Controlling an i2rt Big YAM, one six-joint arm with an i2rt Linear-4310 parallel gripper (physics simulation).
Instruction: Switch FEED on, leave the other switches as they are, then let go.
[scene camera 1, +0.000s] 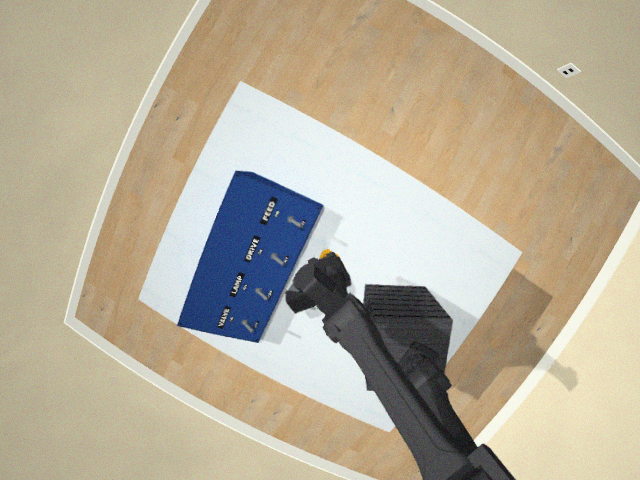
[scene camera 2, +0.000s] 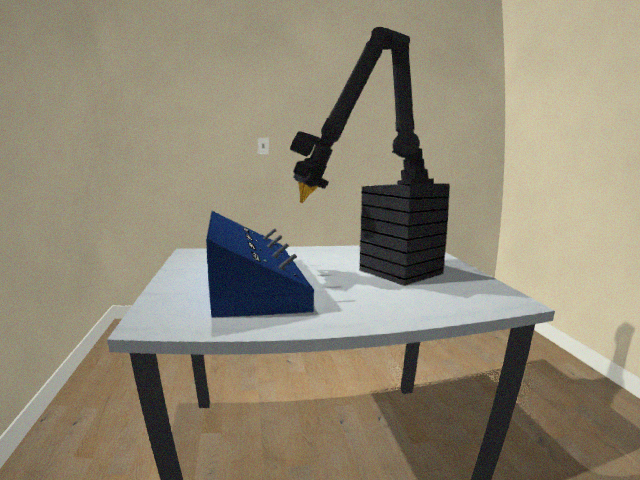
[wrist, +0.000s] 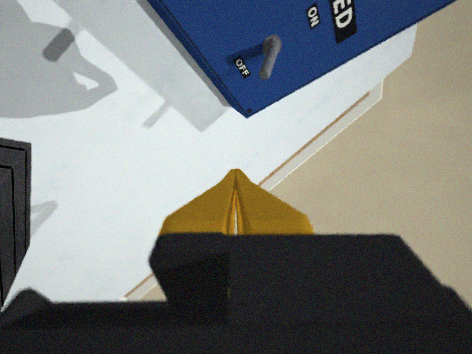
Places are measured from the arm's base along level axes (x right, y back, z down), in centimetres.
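Pixels of known places: gripper, fingertip midpoint: (scene camera 1: 326, 250) (scene camera 2: 301, 202) (wrist: 235, 176); arm's base, link origin: (scene camera 1: 414, 365) (scene camera 2: 415, 184).
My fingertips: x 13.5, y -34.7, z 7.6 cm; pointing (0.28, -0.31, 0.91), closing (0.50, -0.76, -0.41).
Observation:
For each thing: its middle in the pictures, then the offset to it from my fingertips. Level surfaces: height alone.
- blue switch panel, body centre: (scene camera 2: 247, 262) (scene camera 1: 246, 260) dx -18.3, dy -17.9, dz +15.2 cm
- FEED lever, body centre: (wrist: 269, 60) (scene camera 1: 295, 223) dx +0.4, dy -10.3, dz +10.4 cm
- DRIVE lever, body centre: (scene camera 1: 278, 260) dx -11.5, dy -9.3, dz +10.4 cm
- LAMP lever, body centre: (scene camera 1: 262, 295) dx -23.5, dy -8.3, dz +10.4 cm
- VALVE lever, body centre: (scene camera 1: 248, 327) dx -35.5, dy -7.4, dz +10.4 cm
- white table, surface height: dz +21.8 cm
The blue switch panel (scene camera 1: 217, 248) (scene camera 2: 253, 289) (wrist: 200, 25) slopes down toward the arm's side. The FEED lever (scene camera 1: 295, 221) (wrist: 269, 57) leans toward its OFF label (wrist: 241, 67); its ON label (wrist: 312, 16) is on the other side of the pivot. The DRIVE lever (scene camera 1: 277, 258), LAMP lever (scene camera 1: 262, 293) and VALVE lever (scene camera 1: 248, 325) lean the same way, toward OFF. My gripper (scene camera 1: 327, 254) (scene camera 2: 301, 200) (wrist: 235, 176) is shut with nothing between its yellow fingertips. It hangs above and beside the panel's low edge, apart from every lever.
The panel stands on a white table (scene camera 1: 310, 155) (scene camera 2: 413, 315). The black ribbed pedestal (scene camera 1: 408, 310) (scene camera 2: 403, 232) (wrist: 12, 200) under the arm stands at the right of the table in scene camera 2. The arm (scene camera 1: 372, 356) (scene camera 2: 354, 87) reaches over the table from it.

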